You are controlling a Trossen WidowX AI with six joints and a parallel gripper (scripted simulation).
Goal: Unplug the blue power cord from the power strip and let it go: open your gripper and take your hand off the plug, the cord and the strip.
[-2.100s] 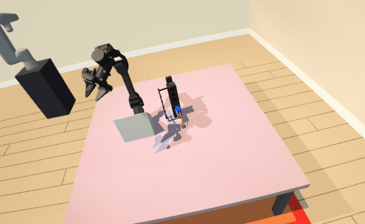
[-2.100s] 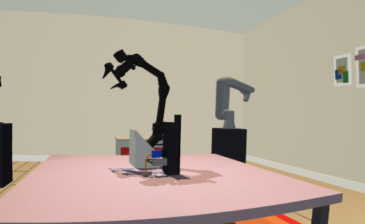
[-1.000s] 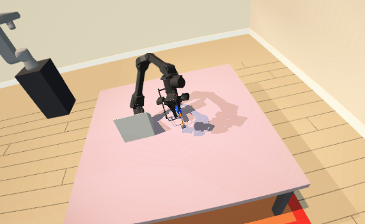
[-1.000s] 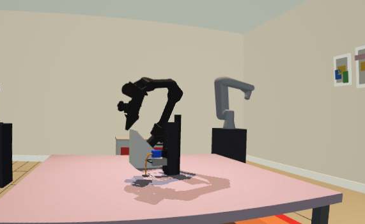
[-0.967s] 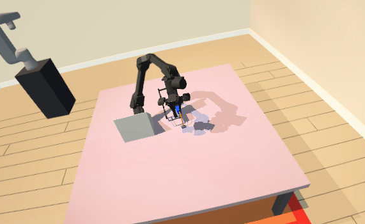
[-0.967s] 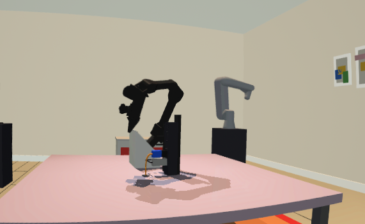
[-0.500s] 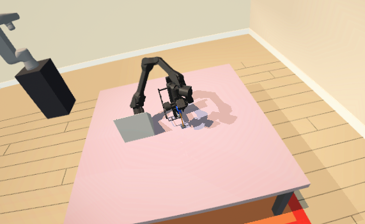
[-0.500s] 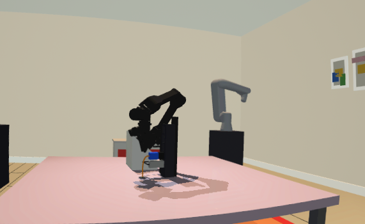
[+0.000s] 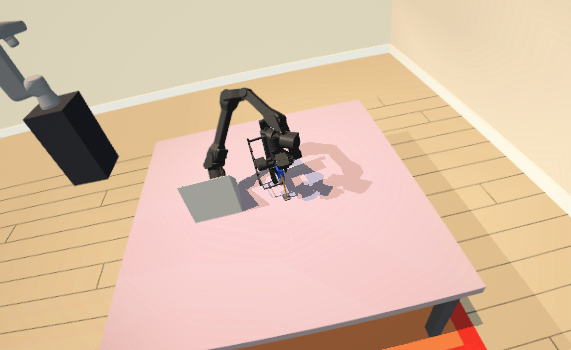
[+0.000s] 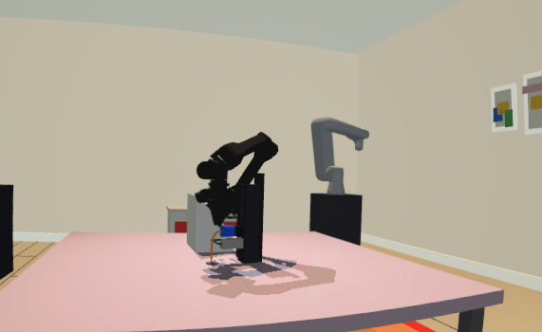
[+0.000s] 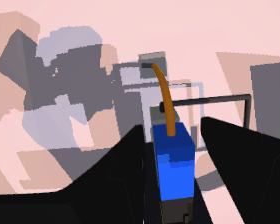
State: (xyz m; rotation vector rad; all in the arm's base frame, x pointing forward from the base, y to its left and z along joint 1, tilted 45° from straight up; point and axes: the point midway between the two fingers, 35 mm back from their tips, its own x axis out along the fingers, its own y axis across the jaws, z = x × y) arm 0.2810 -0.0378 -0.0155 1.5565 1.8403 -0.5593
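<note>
Now: the blue plug 2 cm behind my gripper tip, 5 cm to the left of it and 1 cm below it.
</note>
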